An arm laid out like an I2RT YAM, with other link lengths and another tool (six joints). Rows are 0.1 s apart.
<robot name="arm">
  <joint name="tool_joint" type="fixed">
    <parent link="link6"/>
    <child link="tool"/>
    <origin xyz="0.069 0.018 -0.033" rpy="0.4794 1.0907 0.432"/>
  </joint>
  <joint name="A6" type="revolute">
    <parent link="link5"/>
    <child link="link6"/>
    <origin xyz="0.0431 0 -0.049" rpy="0 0 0"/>
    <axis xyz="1 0 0"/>
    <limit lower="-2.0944" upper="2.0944"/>
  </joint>
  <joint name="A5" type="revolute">
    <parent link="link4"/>
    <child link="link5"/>
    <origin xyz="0.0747 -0.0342 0.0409" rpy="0 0 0"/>
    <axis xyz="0 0 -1"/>
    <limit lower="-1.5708" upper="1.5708"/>
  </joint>
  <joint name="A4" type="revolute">
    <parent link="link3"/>
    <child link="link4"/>
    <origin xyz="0.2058 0.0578 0.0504" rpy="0 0 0"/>
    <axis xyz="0 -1 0"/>
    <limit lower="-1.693" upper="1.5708"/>
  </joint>
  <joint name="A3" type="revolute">
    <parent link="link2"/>
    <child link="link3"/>
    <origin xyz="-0.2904 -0.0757 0" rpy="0 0 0"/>
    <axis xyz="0 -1 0"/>
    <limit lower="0" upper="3.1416"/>
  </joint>
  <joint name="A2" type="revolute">
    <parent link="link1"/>
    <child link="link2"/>
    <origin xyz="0.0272 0.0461 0.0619" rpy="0 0 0"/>
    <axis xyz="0 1 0"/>
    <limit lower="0" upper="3.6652"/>
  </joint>
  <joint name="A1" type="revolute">
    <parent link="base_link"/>
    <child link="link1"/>
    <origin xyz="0 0 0.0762" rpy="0 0 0"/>
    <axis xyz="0 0 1"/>
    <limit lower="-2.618" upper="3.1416"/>
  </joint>
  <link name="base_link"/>
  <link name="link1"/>
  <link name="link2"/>
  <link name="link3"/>
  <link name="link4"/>
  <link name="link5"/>
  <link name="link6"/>
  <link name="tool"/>
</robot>
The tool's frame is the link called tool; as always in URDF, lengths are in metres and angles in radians.
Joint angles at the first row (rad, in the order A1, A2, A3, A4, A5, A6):
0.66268, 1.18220, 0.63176, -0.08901, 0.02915, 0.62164
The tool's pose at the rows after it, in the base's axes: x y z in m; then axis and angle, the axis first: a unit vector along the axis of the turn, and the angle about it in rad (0 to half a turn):
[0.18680 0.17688 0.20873 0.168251 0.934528 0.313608 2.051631]
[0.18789 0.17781 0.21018 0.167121 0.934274 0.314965 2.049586]
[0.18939 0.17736 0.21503 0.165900 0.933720 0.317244 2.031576]
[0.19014 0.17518 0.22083 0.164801 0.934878 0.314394 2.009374]
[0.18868 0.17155 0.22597 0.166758 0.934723 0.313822 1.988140]
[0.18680 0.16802 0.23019 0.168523 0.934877 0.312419 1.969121]
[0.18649 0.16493 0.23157 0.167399 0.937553 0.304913 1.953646]
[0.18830 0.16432 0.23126 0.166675 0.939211 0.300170 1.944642]
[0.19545 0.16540 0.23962 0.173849 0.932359 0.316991 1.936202]
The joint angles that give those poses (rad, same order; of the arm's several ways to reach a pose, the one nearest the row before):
0.66266, 1.19321, 0.63504, -0.09121, 0.02918, 0.61895
0.66271, 1.19644, 0.64211, -0.09225, 0.02841, 0.61667
0.66192, 1.18775, 0.65425, -0.09872, 0.03659, 0.60791
0.66190, 1.17217, 0.67145, -0.12114, 0.05413, 0.59701
0.66151, 1.14560, 0.67741, -0.13983, 0.06966, 0.59135
0.66267, 1.12041, 0.68156, -0.15790, 0.08577, 0.58675
0.66267, 1.10898, 0.68578, -0.17308, 0.10388, 0.57721
0.66122, 1.11321, 0.68725, -0.17028, 0.11357, 0.57066
0.63252, 1.12210, 0.70850, -0.15223, 0.07969, 0.56567

